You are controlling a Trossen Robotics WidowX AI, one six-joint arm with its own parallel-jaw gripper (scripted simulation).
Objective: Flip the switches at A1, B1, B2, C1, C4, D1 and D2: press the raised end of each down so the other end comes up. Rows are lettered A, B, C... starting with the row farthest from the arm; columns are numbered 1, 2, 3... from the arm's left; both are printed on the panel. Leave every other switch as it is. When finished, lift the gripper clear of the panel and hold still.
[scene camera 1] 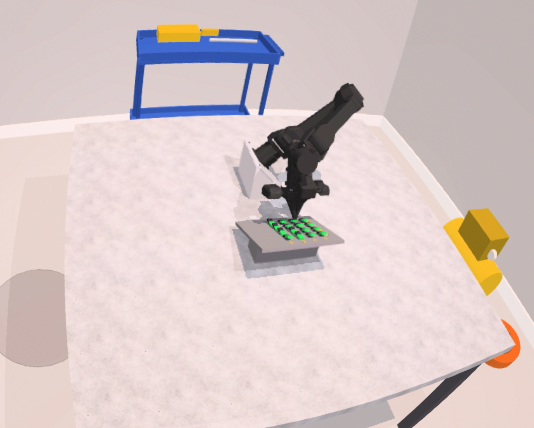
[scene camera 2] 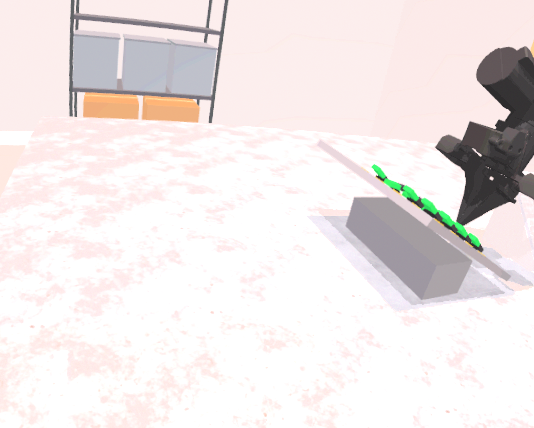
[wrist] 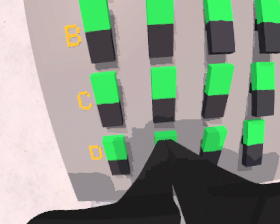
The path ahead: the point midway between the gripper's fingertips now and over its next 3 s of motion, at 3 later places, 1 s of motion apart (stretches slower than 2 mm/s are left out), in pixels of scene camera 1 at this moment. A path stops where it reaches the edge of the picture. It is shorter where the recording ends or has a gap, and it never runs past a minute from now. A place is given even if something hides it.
The gripper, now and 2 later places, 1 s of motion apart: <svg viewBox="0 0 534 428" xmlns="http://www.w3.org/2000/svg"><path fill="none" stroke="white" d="M294 219L294 220L296 200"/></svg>
